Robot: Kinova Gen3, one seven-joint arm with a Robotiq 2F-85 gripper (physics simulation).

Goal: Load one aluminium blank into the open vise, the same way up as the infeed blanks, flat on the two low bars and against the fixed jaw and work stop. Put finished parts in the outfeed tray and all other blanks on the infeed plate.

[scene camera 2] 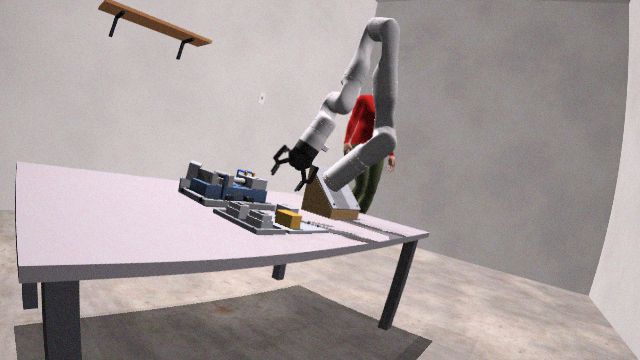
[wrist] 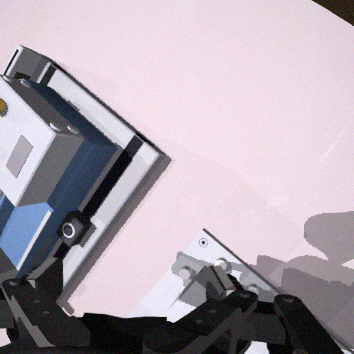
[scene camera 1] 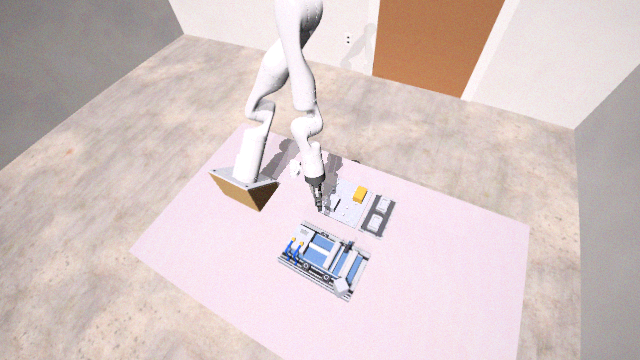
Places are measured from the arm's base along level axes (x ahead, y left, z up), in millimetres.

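Where they show: gripper, fingertip midpoint: [scene camera 2: 283, 183] [wrist: 134, 278] [scene camera 1: 319, 203]; arm's base at its link origin: [scene camera 2: 330, 182] [scene camera 1: 246, 178].
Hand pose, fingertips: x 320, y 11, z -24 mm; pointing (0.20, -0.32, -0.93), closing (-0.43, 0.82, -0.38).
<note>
Each offset is from my fingertips to the top centre of the thing. "spot": to the spot under its first point.
The vise {81 mm ahead, 168 mm right, 7 mm down} [scene camera 1: 320, 249] [scene camera 2: 206, 187] [wrist: 30, 245] is blue with light jaws set apart; I make out no blank between them. My gripper [scene camera 1: 320, 209] [scene camera 2: 286, 181] [wrist: 134, 278] is open and empty, above the table between the vise and the infeed plate {78 mm ahead, 96 mm left, 98 mm down} [scene camera 1: 351, 221] [scene camera 2: 314, 230] [wrist: 204, 253]. On that plate stand a yellow block {127 mm ahead, 135 mm left, 62 mm down} [scene camera 1: 360, 194] [scene camera 2: 288, 219] and a grey blank {32 mm ahead, 58 mm left, 62 mm down} [scene camera 1: 335, 203] [scene camera 2: 287, 207]. The outfeed tray [scene camera 1: 367, 231] [scene camera 2: 235, 220] holds two silver parts, one {231 mm ahead, 123 mm left, 65 mm down} [scene camera 1: 384, 204] {221 mm ahead, 34 mm left, 65 mm down} [scene camera 2: 237, 209] beside the other [scene camera 1: 374, 223] [scene camera 2: 260, 218]. My fingers hide part of the plate in the wrist view.
Blue hoses {spot: 34 mm back, 205 mm right, 2 mm up} [scene camera 1: 288, 248] rise at one end of the vise. A light grey block {179 mm ahead, 257 mm right, 8 mm up} [scene camera 1: 341, 286] [scene camera 2: 193, 170] stands up at its other end. My wedge-shaped base [scene camera 1: 240, 192] [scene camera 2: 320, 197] is beyond the plate in scene view 2. A person in red [scene camera 2: 365, 115] stands behind my arm.
</note>
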